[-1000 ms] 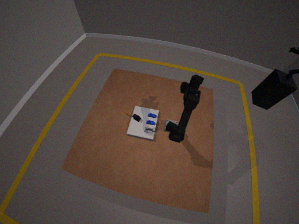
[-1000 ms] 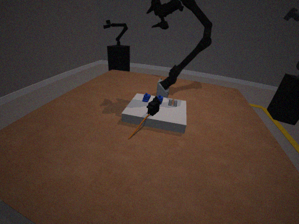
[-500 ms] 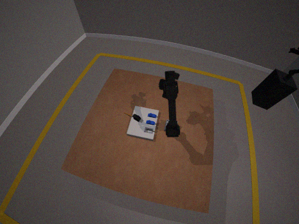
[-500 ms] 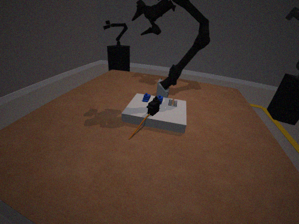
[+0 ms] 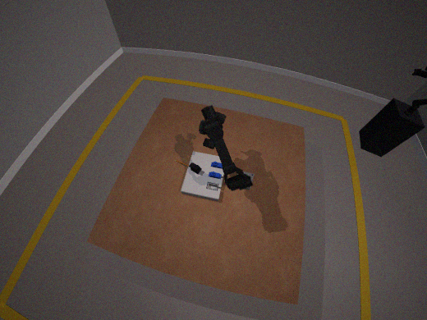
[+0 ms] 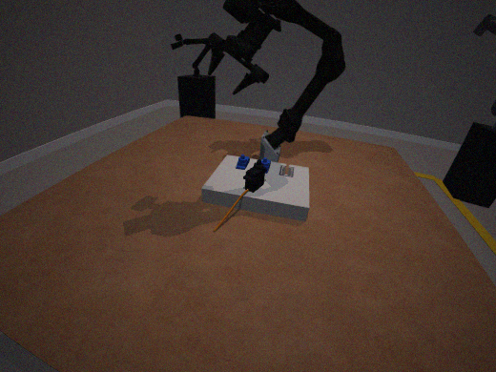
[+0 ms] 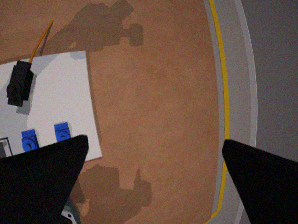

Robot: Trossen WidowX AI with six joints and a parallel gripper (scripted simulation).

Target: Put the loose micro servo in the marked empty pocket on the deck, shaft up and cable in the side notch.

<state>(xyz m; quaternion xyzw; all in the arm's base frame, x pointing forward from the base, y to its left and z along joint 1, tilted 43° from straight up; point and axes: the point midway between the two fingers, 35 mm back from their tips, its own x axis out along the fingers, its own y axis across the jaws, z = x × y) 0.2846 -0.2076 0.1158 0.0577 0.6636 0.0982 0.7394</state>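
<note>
My gripper tip is now 40 mm short of the white deck, 150 mm to the right of it and 280 mm above it.
</note>
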